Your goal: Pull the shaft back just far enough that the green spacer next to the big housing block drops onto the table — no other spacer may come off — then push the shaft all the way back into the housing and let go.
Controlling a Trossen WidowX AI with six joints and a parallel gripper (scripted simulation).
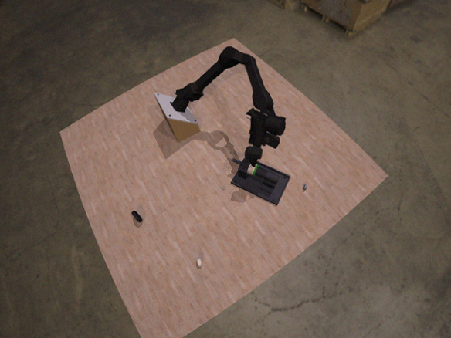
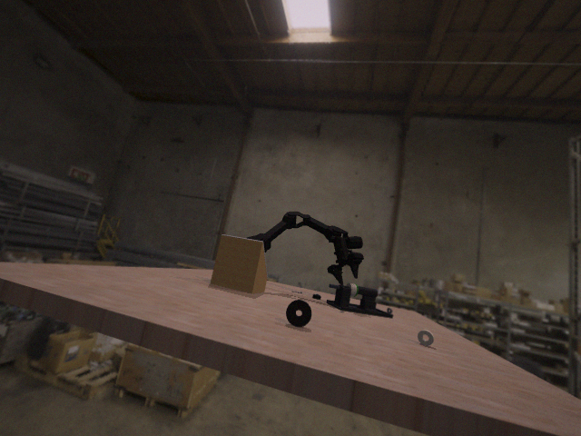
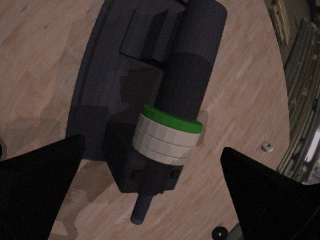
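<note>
Right now my gripper tip is 20 mm past the grey-blue shaft, 40 mm to the left of it and 30 mm above it. From my gripper tip the other things lie so: green spacer (30 mm ahead, 20 mm to the right, 30 mm below); then white ring (200 mm ahead, 420 mm to the right, 90 mm below); then white spacer (20 mm ahead, 20 mm to the right, 30 mm below).
</note>
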